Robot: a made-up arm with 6 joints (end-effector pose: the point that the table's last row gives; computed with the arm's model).
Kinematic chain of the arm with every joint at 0, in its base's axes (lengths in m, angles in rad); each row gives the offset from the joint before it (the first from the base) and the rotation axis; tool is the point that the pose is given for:
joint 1: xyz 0 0 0.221 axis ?
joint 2: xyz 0 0 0 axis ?
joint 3: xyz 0 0 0.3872 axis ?
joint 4: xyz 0 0 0 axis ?
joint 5: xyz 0.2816 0 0 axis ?
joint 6: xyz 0 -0.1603 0 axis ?
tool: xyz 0 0 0
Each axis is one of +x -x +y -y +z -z.
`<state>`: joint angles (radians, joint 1 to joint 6).
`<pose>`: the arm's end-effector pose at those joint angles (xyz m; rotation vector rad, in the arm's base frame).
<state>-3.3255 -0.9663 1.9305 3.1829 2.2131 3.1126</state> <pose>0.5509 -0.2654 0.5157 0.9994 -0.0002 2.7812</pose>
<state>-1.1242 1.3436 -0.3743 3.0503 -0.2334 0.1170</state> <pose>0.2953 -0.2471 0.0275 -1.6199 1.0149 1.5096</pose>
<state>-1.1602 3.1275 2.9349 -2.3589 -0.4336 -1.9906</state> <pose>0.2081 -0.1932 -0.3310 -1.8347 0.7478 -0.6818</pose>
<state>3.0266 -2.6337 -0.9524 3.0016 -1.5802 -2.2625</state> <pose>0.2218 -0.1854 0.1601 2.2731 0.0919 -0.1216</pose>
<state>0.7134 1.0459 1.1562 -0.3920 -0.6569 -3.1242</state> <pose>0.5670 0.2948 0.3852 -2.5893 -1.2064 0.9261</pose>
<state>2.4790 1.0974 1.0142 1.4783 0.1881 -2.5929</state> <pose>-0.4943 0.4045 0.5332 0.2752 1.4580 2.2645</pose>
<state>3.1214 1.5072 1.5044 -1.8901 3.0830 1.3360</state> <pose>-0.6685 -0.0368 0.0926 -0.0844 0.0141 0.0361</pose>
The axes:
joint 1: +z
joint 2: +y
joint 3: -y
joint 4: -x
joint 5: -y
joint 6: -x

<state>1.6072 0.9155 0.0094 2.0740 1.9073 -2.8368</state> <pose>-0.0988 0.5880 0.3219 0.8348 -2.5063 -1.1840</pose>
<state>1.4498 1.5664 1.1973 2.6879 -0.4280 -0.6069</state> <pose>-0.0615 0.6876 0.1866 -1.7670 -1.3128 0.7183</pose>
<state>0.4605 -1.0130 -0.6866 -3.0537 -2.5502 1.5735</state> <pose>-0.1223 0.1176 0.5029 -0.6986 1.9278 -2.2150</pose>
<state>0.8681 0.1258 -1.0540 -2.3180 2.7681 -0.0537</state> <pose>-0.0526 0.1064 0.3000 -0.4372 -0.9851 -1.4647</pose>
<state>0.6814 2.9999 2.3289 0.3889 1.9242 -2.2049</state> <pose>0.3366 0.0820 -0.2898 1.9121 0.3974 1.9712</pose>
